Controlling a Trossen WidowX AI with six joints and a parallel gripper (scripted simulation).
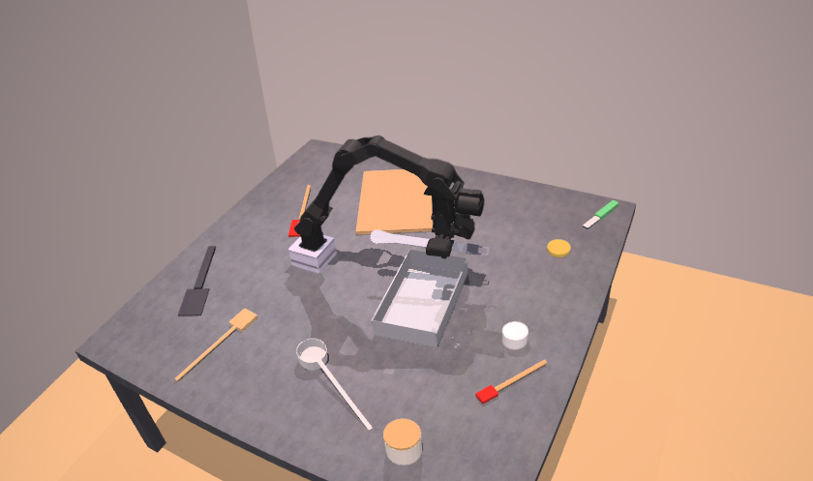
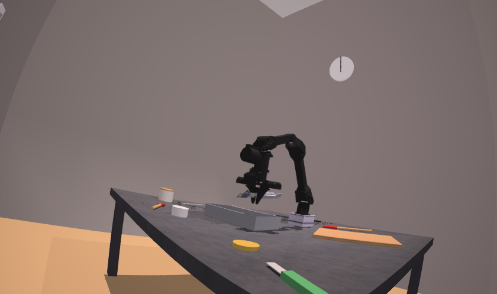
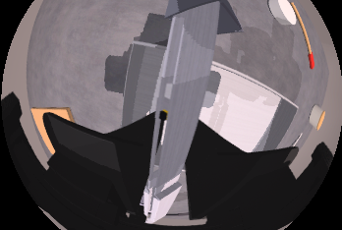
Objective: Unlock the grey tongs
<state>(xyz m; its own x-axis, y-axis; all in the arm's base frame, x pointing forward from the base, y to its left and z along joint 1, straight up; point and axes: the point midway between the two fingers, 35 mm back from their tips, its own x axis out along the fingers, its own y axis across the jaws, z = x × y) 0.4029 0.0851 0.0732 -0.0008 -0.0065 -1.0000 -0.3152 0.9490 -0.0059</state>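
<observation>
My gripper tip is 35 cm past the wooden board, 29 cm to the right of it and 9 cm above it. From my gripper tip the other things lie so: white puck: 27 cm ahead, 11 cm to the right, 8 cm below; roasting tin: 10 cm to the right, 7 cm below, 2 cm behind; yellow disc: 29 cm to the left, 23 cm ahead, 9 cm below.
</observation>
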